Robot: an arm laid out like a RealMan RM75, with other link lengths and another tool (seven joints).
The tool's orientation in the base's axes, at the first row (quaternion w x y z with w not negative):
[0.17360, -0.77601, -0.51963, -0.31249]
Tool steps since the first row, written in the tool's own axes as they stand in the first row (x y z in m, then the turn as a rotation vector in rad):
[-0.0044, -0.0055, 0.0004, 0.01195, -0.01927, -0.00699]
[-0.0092, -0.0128, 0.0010, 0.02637, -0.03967, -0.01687]
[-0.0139, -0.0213, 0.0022, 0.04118, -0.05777, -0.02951]
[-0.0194, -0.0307, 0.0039, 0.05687, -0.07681, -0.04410]
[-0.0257, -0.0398, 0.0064, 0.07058, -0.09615, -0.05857]
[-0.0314, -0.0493, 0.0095, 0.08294, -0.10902, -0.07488]
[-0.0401, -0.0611, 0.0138, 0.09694, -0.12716, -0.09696]
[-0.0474, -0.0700, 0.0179, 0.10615, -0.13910, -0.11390]
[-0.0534, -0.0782, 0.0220, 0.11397, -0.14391, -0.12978]
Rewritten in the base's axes. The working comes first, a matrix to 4 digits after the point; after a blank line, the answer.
The tool's axes in the first row as the columns of a matrix, in the base's axes (used below as rounded here):
[0.2647, 0.9150, 0.3046]
[0.6980, -0.3997, 0.5942]
[0.6654, 0.0553, -0.7444]

[-0.0061, -0.0006, -0.0035, -0.01660, 0.01189, 0.01209]
[-0.0138, -0.0007, -0.0076, -0.03446, 0.02424, 0.02791]
[-0.0225, 0.0001, -0.0121, -0.05095, 0.03430, 0.04617]
[-0.0320, 0.0010, -0.0175, -0.06866, 0.04419, 0.06642]
[-0.0413, 0.0018, -0.0241, -0.08714, 0.05289, 0.08525]
[-0.0505, 0.0034, -0.0307, -0.10061, 0.05697, 0.10490]
[-0.0623, 0.0046, -0.0403, -0.12023, 0.06088, 0.12965]
[-0.0711, 0.0055, -0.0487, -0.13387, 0.06201, 0.14773]
[-0.0790, 0.0071, -0.0562, -0.14104, 0.05996, 0.16449]

